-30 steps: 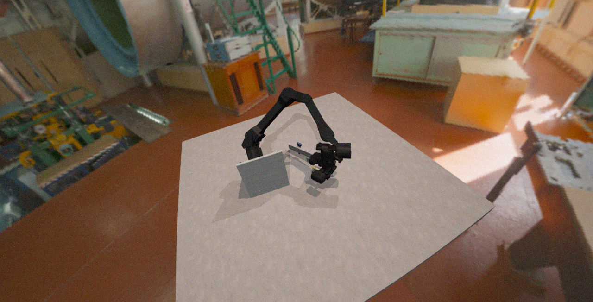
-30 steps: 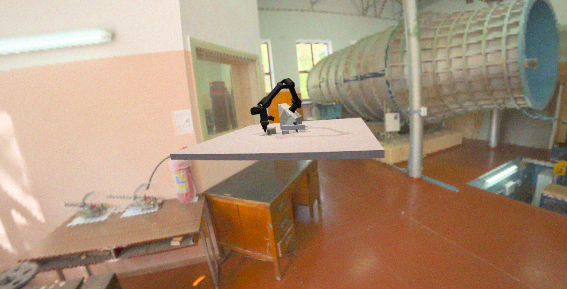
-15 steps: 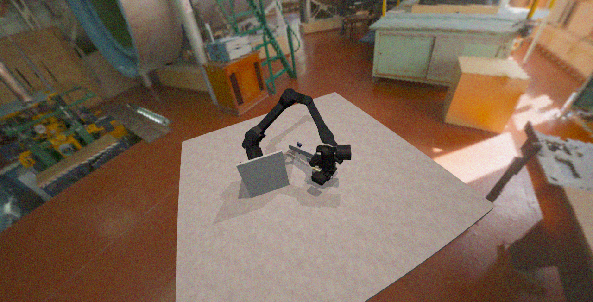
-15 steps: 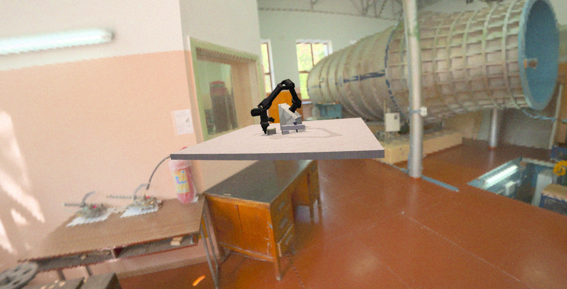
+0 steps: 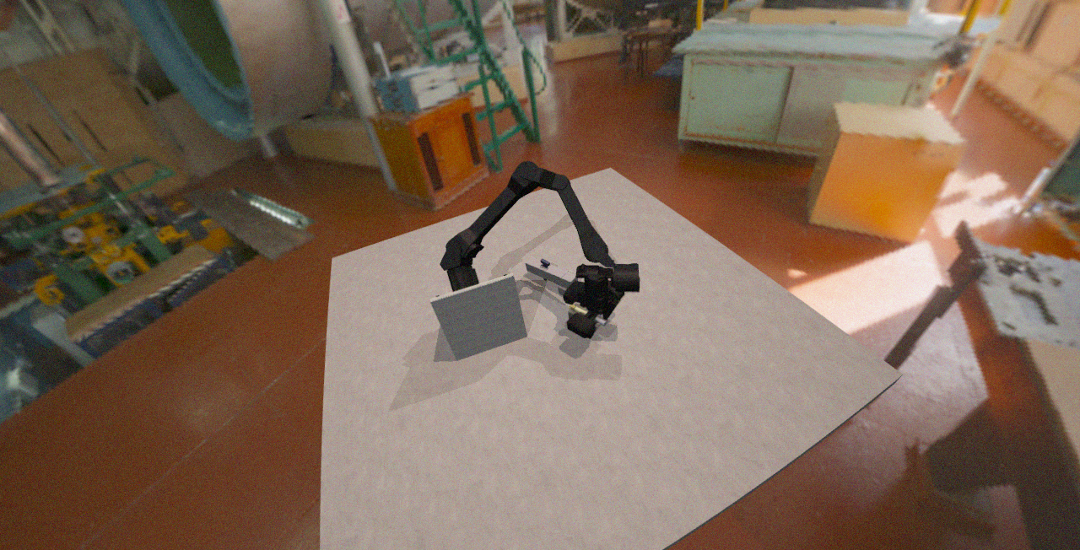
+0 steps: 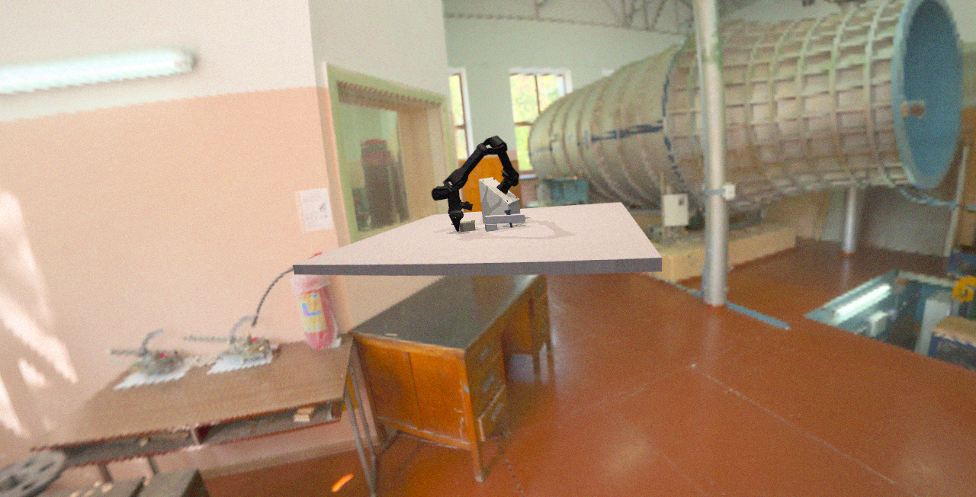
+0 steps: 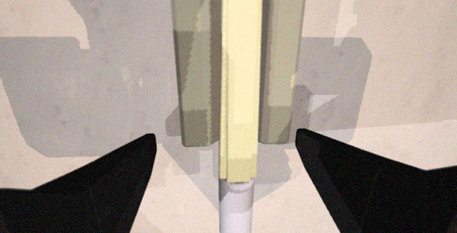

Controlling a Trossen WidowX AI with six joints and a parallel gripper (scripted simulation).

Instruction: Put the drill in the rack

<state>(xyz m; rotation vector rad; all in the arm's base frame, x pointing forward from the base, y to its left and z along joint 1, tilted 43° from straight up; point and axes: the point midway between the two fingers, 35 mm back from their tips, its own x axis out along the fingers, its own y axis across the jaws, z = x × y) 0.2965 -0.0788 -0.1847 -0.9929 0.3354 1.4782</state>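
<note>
The drill is 10 mm behind my gripper tip, 40 mm to the left of it and 30 mm above it. Also, from my gripper tip: rack: 20 mm behind, 50 mm to the left, 10 mm above; then dark key: 20 mm behind, 250 mm to the left, 40 mm above; then grey housing: 10 mm behind, 230 mm to the left, 30 mm above.
</note>
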